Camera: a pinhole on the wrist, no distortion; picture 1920 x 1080 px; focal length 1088.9 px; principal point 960.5 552.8 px. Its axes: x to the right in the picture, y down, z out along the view. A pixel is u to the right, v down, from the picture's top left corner.
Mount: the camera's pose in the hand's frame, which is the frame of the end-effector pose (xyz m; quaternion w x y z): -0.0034 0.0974 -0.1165 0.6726 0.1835 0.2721 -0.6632
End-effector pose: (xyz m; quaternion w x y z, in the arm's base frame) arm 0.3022 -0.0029 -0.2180 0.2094 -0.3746 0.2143 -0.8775
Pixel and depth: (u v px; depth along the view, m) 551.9 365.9 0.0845
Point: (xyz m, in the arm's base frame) 0.2991 -0.0508 -0.2776
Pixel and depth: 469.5 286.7 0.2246
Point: 0.4229 -0.0477 -0.1738
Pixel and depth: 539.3 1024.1 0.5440
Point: 0.4073 -0.2086 0.2410
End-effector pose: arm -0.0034 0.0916 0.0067 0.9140 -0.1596 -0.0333 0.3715
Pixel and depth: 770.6 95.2 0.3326
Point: -0.0662 0.0306 0.2187
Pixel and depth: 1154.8 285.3 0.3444
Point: 0.0506 -0.0182 0.1809
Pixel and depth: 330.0 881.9 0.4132
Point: 0.0357 0.3334 0.3042
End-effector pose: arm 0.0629 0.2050 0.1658 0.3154 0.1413 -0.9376 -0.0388
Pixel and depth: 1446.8 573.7 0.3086
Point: 0.0583 0.0033 0.1221
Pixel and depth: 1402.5 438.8 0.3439
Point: 0.0738 -0.0105 0.0713
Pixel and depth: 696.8 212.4 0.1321
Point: 0.0671 0.2513 0.1474
